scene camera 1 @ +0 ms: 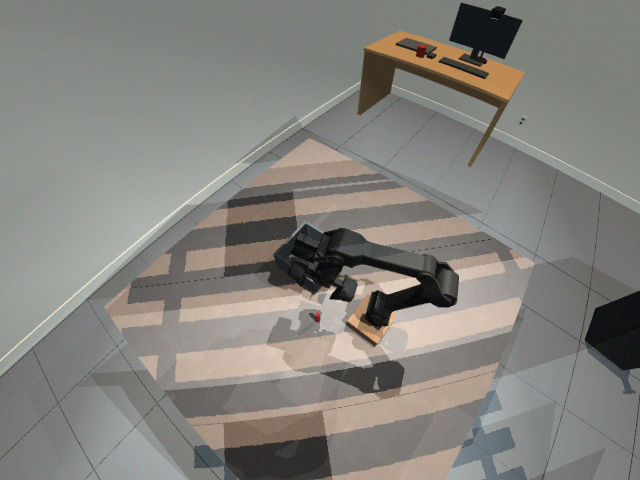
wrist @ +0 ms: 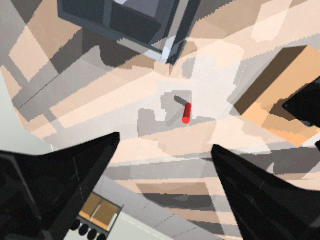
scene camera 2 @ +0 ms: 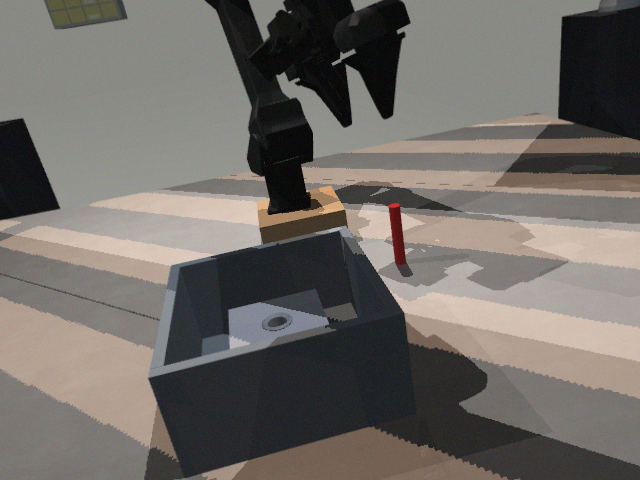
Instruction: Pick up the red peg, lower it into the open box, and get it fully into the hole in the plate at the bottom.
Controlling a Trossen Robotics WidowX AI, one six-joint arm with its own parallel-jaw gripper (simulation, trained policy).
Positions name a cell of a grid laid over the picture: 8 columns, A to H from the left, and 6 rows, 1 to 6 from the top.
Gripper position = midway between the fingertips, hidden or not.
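Note:
Both the gripper and a box appear in this scene. Scene camera 2 shows the gripper (scene camera 2: E2), scene camera 1 has the gripper (scene camera 1: D4) as well, and so does the wrist view, with the gripper (wrist: E4). The box (scene camera 2: C6) is visible from scene camera 1 too, where the view has the box (scene camera 1: D4).

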